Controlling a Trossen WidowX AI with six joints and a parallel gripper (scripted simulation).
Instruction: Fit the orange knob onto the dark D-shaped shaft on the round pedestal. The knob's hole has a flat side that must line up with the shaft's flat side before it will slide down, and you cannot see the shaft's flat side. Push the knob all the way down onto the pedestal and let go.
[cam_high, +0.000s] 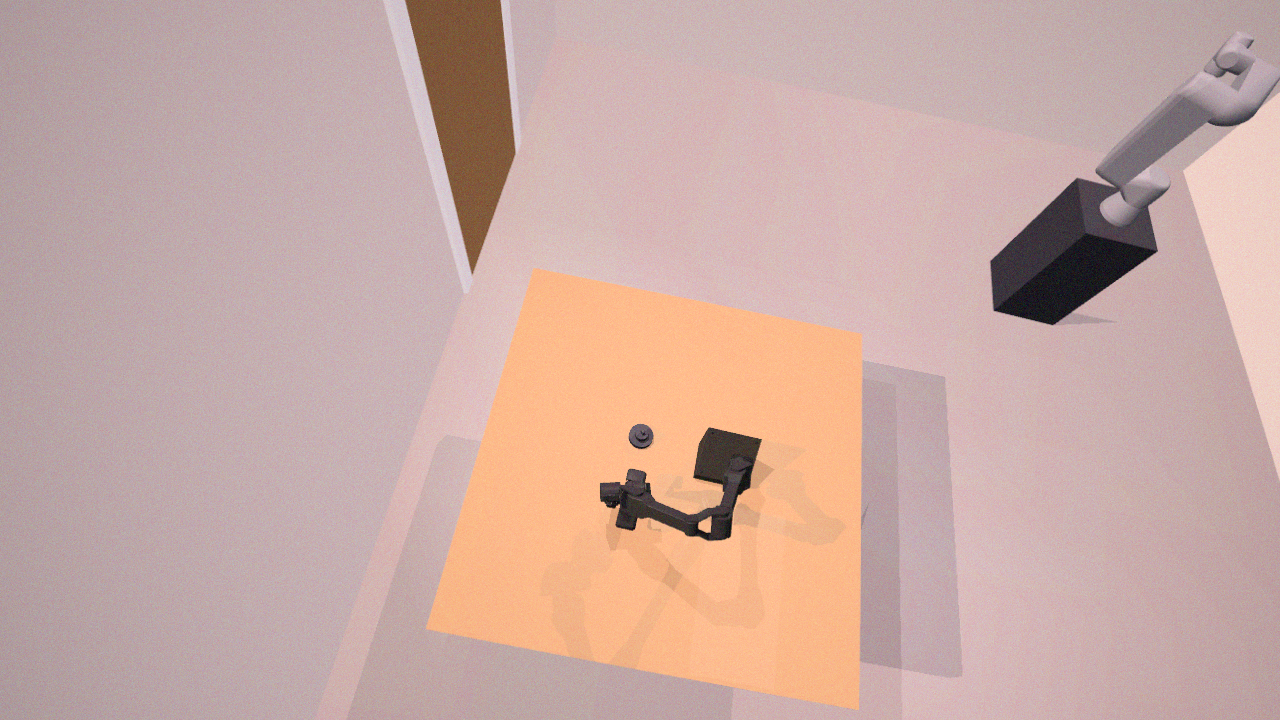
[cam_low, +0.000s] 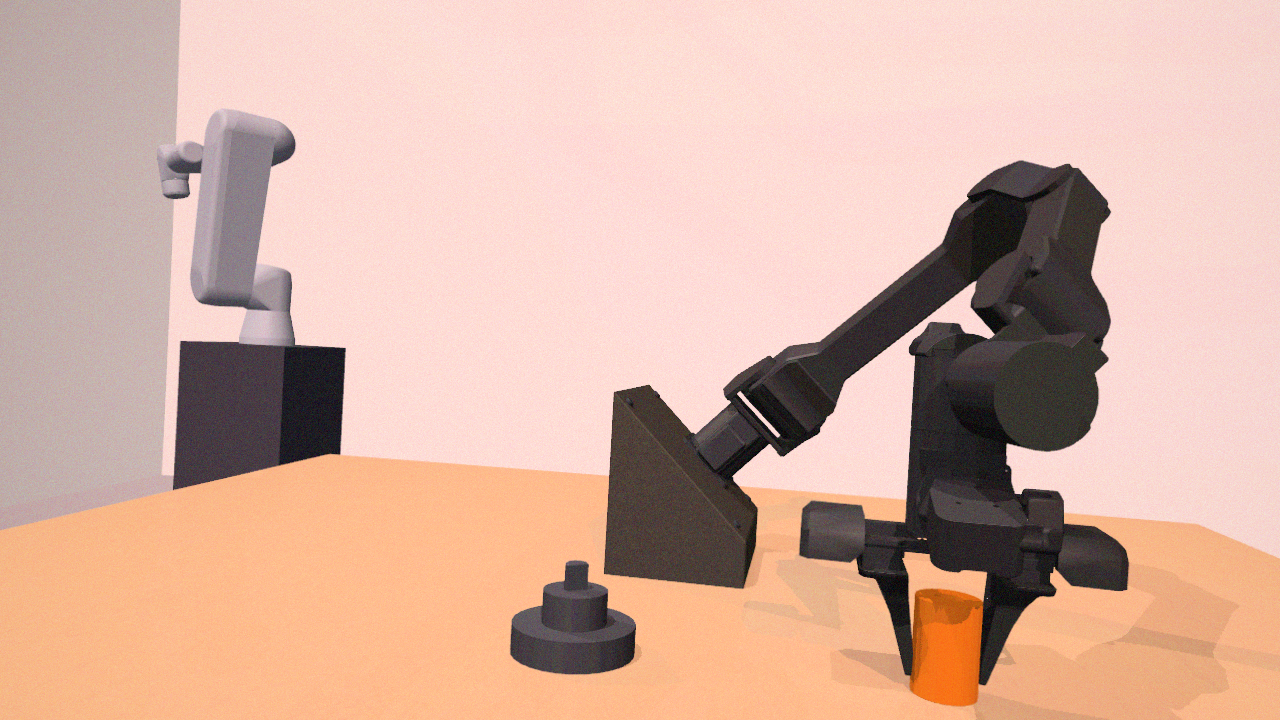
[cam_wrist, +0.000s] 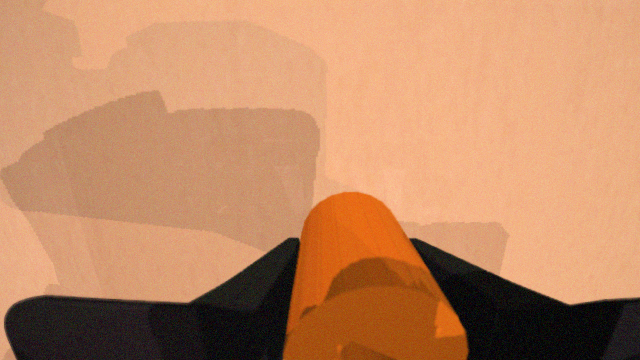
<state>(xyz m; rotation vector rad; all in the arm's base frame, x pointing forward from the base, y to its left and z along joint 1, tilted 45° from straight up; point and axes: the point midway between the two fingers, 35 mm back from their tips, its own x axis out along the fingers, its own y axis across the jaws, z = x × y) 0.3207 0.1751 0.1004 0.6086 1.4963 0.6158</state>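
My gripper tip is 1 cm short of the round dark pedestal, 24 cm to the left of it and 2 cm below it. From my gripper tip the other things lie so: orange knob 2 cm above.
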